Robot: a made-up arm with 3 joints. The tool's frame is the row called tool.
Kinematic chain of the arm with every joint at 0, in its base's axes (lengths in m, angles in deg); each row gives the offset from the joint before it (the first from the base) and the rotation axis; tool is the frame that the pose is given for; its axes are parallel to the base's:
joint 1: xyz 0 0 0.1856 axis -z
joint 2: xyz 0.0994 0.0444 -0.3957 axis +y
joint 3: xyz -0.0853 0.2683 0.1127 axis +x
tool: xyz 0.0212 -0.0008 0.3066
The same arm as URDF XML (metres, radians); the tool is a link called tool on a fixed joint. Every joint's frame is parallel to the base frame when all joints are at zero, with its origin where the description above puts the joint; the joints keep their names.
<robot name="arm">
  <joint name="tool_fixed" type="fixed">
    <parent link="link3"/>
    <child link="tool"/>
    <origin xyz="0.0212 -0.0008 0.3066"/>
  </joint>
  <joint name="joint 3" type="continuous">
    <parent link="link2"/>
    <child link="link3"/>
    <origin xyz="-0.0853 0.2683 0.1127"/>
    <axis xyz="1 0 0"/>
  </joint>
  <joint name="joint 2" type="continuous">
    <parent link="link1"/>
    <child link="link2"/>
    <origin xyz="0.0994 0.0444 -0.3957"/>
    <axis xyz="0 1 0"/>
  </joint>
  <joint name="joint 1" type="continuous">
    <parent link="base_link"/>
    <child link="link1"/>
    <origin xyz="0 0 0.1856"/>
    <axis xyz="0 0 -1"/>
  </joint>
  <link name="base_link"/>
  <link name="link1"/>
  <link name="link2"/>
  <link name="link3"/>
  <link name="tool"/>
</robot>

